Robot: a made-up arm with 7 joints.
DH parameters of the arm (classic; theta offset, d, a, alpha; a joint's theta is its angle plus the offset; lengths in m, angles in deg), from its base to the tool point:
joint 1: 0 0.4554 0 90
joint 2: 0 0.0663 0 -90
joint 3: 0 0.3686 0.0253 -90
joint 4: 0 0.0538 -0.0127 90
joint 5: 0 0.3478 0 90
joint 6: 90 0.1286 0.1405 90
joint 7: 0 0.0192 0 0
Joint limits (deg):
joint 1: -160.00..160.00
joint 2: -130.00..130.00
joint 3: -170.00..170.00
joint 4: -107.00..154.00
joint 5: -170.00..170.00
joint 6: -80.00..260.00
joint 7: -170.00..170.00
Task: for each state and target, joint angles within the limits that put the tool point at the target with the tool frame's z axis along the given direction. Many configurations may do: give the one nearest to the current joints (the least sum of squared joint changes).
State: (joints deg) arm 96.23 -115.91 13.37 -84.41 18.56 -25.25 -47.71
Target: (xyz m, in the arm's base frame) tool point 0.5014 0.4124 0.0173 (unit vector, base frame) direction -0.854 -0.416 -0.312
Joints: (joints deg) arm 55.53 -130.00 29.61 -37.58 3.42 -63.18 -47.71
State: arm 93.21 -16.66 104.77 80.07 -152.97 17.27 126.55
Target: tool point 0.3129 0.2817 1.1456 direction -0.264 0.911 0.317
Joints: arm 65.42 -63.56 170.00 62.46 -137.08 25.25 126.55
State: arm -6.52 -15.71 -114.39 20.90 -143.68 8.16 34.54
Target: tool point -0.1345 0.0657 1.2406 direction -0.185 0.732 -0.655
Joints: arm 18.60 25.48 -126.29 -19.87 -136.00 -24.81 34.54
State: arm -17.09 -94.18 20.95 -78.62 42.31 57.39 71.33
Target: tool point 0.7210 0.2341 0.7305 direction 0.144 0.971 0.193
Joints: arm 29.69 -90.61 8.13 -50.08 62.85 27.07 71.33
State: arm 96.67 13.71 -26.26 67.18 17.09 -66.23 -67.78
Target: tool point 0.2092 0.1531 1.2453 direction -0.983 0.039 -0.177
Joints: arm 155.67 30.94 -32.68 23.68 48.78 -24.52 -67.78
